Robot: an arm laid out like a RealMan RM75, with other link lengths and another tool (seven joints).
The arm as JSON. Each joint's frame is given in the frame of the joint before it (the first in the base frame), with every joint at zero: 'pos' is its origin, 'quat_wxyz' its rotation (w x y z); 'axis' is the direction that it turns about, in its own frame. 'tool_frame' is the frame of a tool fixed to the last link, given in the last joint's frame.
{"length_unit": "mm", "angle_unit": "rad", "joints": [
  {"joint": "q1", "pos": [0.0, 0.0, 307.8], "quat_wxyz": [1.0, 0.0, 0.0, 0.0], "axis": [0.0, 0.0, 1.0]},
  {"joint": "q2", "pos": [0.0, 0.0, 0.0], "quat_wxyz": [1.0, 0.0, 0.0, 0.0], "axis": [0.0, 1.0, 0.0]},
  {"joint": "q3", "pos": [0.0, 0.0, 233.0], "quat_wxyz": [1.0, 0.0, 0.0, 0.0], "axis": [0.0, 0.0, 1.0]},
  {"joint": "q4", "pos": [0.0, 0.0, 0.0], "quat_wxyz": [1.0, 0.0, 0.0, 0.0], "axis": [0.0, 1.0, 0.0]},
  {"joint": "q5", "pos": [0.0, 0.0, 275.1], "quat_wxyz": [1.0, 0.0, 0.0, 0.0], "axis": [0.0, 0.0, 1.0]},
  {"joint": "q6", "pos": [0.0, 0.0, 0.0], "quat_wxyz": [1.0, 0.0, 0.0, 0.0], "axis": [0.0, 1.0, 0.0]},
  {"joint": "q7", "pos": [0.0, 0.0, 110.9], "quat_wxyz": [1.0, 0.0, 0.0, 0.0], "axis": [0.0, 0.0, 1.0]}
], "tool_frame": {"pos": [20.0, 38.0, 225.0], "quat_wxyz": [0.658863, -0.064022, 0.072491, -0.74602]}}
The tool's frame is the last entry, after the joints.
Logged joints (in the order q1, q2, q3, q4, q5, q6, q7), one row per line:
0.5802 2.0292 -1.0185 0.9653 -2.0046 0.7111 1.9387
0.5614 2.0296 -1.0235 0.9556 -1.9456 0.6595 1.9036
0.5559 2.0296 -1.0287 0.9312 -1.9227 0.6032 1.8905
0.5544 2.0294 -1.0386 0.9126 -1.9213 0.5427 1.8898
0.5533 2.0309 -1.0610 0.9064 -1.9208 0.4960 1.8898
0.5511 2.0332 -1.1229 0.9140 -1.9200 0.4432 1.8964
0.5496 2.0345 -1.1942 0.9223 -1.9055 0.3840 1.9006
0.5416 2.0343 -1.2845 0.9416 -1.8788 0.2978 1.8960
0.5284 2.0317 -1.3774 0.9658 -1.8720 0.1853 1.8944
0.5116 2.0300 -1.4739 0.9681 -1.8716 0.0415 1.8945
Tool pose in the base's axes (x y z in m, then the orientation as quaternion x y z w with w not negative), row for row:
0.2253 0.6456 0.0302 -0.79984 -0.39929 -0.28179 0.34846
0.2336 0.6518 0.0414 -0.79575 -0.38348 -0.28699 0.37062
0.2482 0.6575 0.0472 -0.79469 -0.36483 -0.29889 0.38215
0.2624 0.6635 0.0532 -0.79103 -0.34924 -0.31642 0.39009
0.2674 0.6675 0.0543 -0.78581 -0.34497 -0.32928 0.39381
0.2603 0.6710 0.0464 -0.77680 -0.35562 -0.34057 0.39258
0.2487 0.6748 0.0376 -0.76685 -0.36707 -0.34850 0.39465
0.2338 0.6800 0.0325 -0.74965 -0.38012 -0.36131 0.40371
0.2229 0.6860 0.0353 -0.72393 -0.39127 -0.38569 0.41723
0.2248 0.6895 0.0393 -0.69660 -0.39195 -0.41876 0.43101
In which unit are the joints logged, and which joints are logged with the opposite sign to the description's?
The joints are logged in radians. Opposite sign: q4, q6.
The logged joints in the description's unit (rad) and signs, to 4 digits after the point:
0.5802 2.0292 -1.0185 -0.9653 -2.0046 -0.7111 1.9387
0.5614 2.0296 -1.0235 -0.9556 -1.9456 -0.6595 1.9036
0.5559 2.0296 -1.0287 -0.9312 -1.9227 -0.6032 1.8905
0.5544 2.0294 -1.0386 -0.9126 -1.9213 -0.5427 1.8898
0.5533 2.0309 -1.0610 -0.9064 -1.9208 -0.4960 1.8898
0.5511 2.0332 -1.1229 -0.9140 -1.9200 -0.4432 1.8964
0.5496 2.0345 -1.1942 -0.9223 -1.9055 -0.3840 1.9006
0.5416 2.0343 -1.2845 -0.9416 -1.8788 -0.2978 1.8960
0.5284 2.0317 -1.3774 -0.9658 -1.8720 -0.1853 1.8944
0.5116 2.0300 -1.4739 -0.9681 -1.8716 -0.0415 1.8945

